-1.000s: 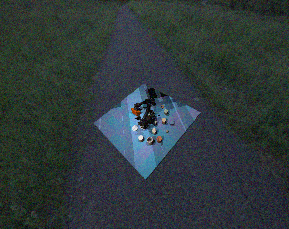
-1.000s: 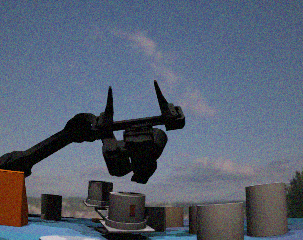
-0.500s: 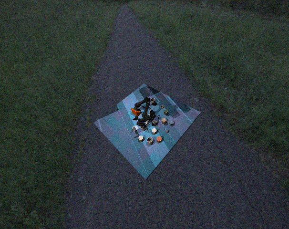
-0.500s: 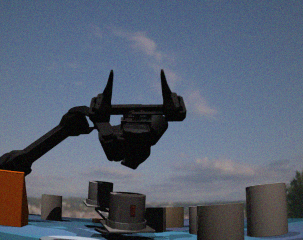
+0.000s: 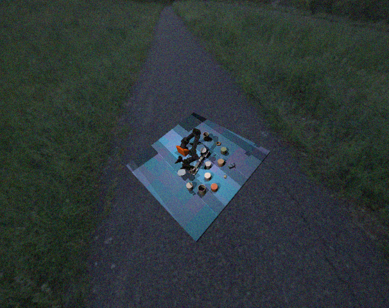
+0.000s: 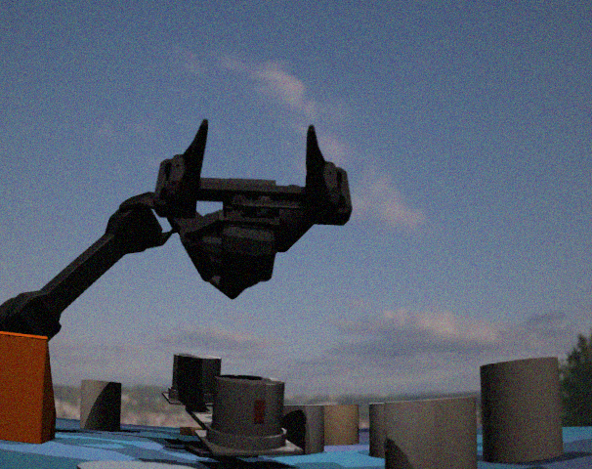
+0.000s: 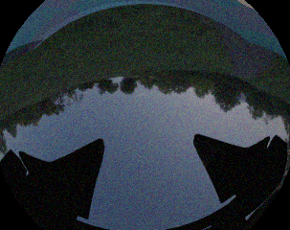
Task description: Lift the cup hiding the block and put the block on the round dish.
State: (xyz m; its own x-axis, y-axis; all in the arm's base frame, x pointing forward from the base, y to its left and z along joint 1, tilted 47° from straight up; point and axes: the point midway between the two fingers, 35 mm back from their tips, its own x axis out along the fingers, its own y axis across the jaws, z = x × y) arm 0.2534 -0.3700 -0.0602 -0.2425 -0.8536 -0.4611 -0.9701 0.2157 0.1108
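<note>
Now: gripper tip 250 mm above the block, 140 mm to the right of it and 40 mm short of it. From my gripper tip the other things lie so: balance beam 280 mm to the left, 270 mm below, 30 mm ahead; then round dish 290 mm below, 80 mm behind, 60 mm to the left; then balance 280 mm to the left, 260 mm below, 30 mm ahead.
</note>
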